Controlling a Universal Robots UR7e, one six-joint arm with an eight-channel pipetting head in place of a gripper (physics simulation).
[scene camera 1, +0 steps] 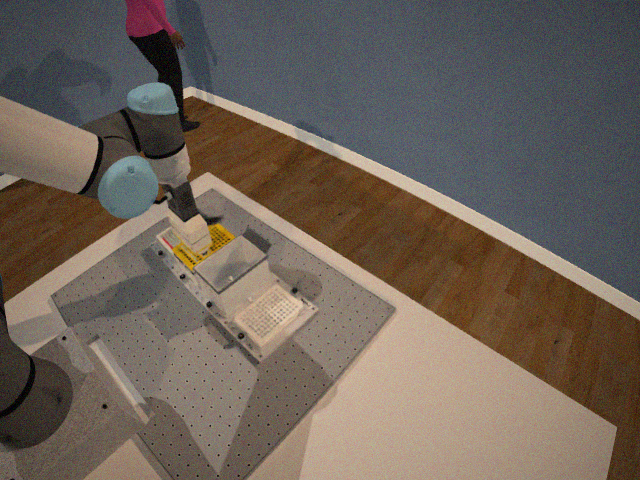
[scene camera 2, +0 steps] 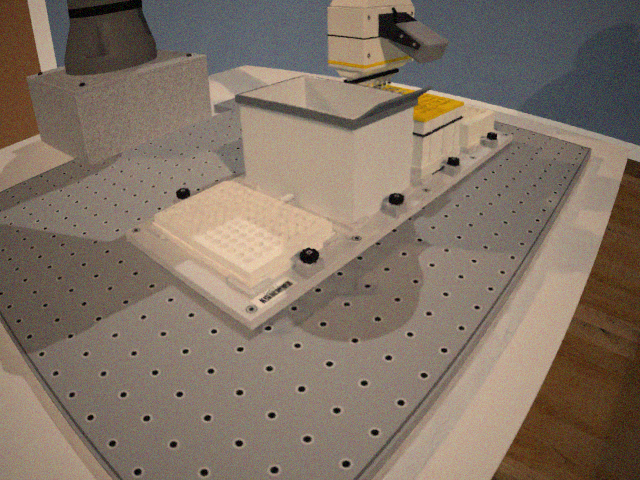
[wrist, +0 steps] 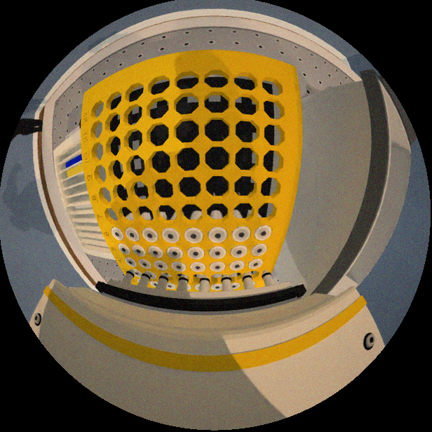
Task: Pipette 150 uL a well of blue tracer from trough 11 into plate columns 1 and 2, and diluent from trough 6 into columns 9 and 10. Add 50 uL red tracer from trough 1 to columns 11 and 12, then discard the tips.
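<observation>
The pipetting head (scene camera 1: 199, 249) (scene camera 2: 379, 84) (wrist: 204, 282) hangs close above the yellow tip rack (scene camera 1: 222, 235) (scene camera 2: 444, 105) (wrist: 200, 62). Its nozzles look bare, with black rings at their ends. In the wrist view, rack columns 7 to 12 are empty and columns 4 to 6 hold tips; the nozzles partly hide the columns nearer the head. The white trough reservoir (scene camera 2: 478, 126) (wrist: 90, 215) stands beside the rack. It has a blue strip (wrist: 73, 163) in the wrist view and a red strip (scene camera 1: 166, 242) in scene camera 1. The white well plate (scene camera 1: 271, 311) (scene camera 2: 242, 222) lies flat; no colour is discernible in its wells.
A tall, open white bin with a grey rim (scene camera 1: 230, 263) (scene camera 2: 325, 155) (wrist: 377, 135) stands between rack and plate. Black knobs (scene camera 1: 240, 335) (scene camera 2: 309, 255) line the carrier's edges. The arm's grey base block (scene camera 2: 144, 98) stands behind. A person (scene camera 1: 160, 56) stands beyond the table.
</observation>
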